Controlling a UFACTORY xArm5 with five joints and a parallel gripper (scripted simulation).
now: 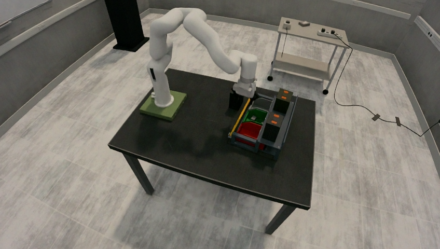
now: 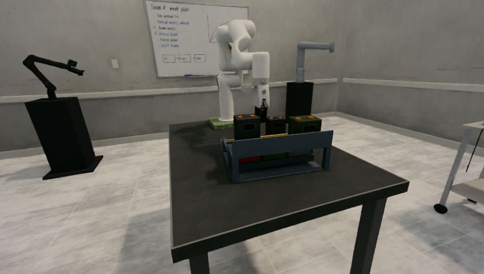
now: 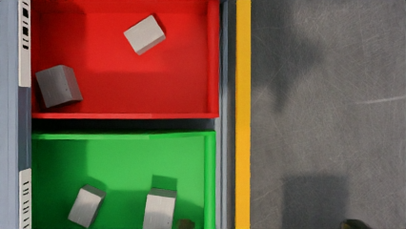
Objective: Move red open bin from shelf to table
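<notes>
My hand is 10 cm above the yellow bar. Round my hand: pale grey bin: 12 cm below, 12 cm ahead, 10 cm to the left; blue-grey shelf: 13 cm ahead, 9 cm below, 2 cm to the right; green bin: 12 cm below, 10 cm ahead, 1 cm to the right.
</notes>
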